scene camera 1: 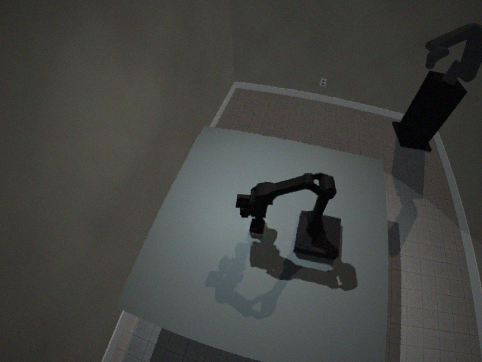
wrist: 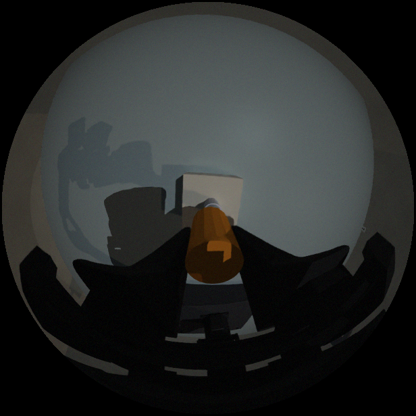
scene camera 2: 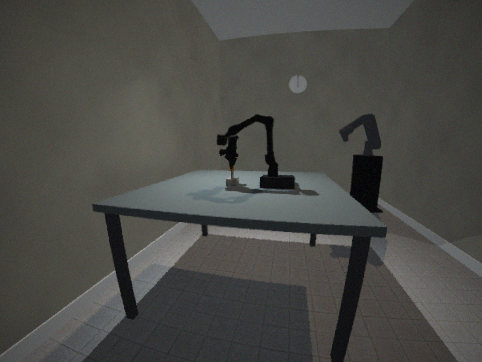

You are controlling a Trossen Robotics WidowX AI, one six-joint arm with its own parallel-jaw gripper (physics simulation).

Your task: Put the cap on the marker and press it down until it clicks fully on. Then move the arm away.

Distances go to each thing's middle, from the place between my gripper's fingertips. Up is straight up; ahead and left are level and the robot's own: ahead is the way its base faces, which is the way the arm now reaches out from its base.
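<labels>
There is the pale block [wrist: 196,186], and my hand is 90 mm above it.
</labels>
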